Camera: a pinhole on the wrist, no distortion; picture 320 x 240 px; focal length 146.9 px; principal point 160.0 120.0 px. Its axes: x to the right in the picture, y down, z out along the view. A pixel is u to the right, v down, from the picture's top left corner.
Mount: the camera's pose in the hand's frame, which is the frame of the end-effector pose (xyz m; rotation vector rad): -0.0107 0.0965 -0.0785 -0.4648 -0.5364 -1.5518
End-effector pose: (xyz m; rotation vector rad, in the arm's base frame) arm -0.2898 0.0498 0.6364 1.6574 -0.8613 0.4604
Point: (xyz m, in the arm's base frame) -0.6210 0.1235 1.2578
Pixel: outside the picture
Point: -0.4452 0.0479 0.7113
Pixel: 154 73
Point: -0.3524 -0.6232 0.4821
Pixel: 301 148
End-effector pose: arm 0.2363 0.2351 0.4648 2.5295 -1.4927 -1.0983
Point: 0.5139 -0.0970 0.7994
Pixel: behind the camera
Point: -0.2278 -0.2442 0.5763
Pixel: 16 181
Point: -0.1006 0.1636 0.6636
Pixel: 68 30
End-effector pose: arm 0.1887 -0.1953 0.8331 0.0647 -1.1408 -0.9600
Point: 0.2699 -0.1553 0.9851
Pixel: outside the picture
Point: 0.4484 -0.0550 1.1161
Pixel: 22 216
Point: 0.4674 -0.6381 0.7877
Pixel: behind the camera
